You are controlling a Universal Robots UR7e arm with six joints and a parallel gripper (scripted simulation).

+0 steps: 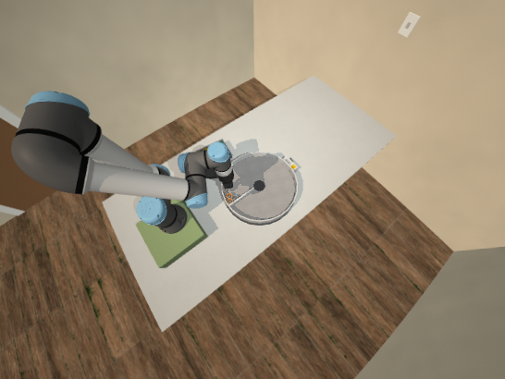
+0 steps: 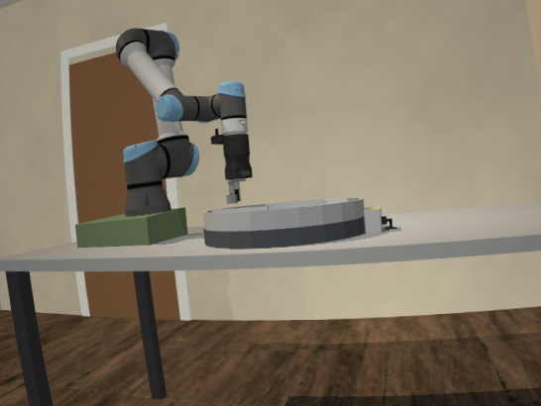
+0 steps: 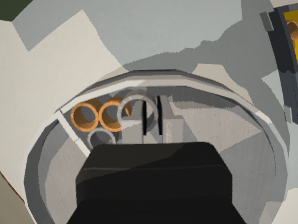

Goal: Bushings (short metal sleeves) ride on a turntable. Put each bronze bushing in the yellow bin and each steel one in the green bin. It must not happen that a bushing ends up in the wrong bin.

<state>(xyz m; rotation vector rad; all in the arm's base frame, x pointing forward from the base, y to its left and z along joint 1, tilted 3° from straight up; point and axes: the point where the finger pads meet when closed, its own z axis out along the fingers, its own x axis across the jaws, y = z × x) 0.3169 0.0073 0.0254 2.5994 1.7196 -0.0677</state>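
My hand is 270 mm to the right of the yellow bin, 90 mm above it and 50 mm short of it. Also, from my hand: grey turntable (170 mm ahead, 70 mm to the right, 70 mm below).
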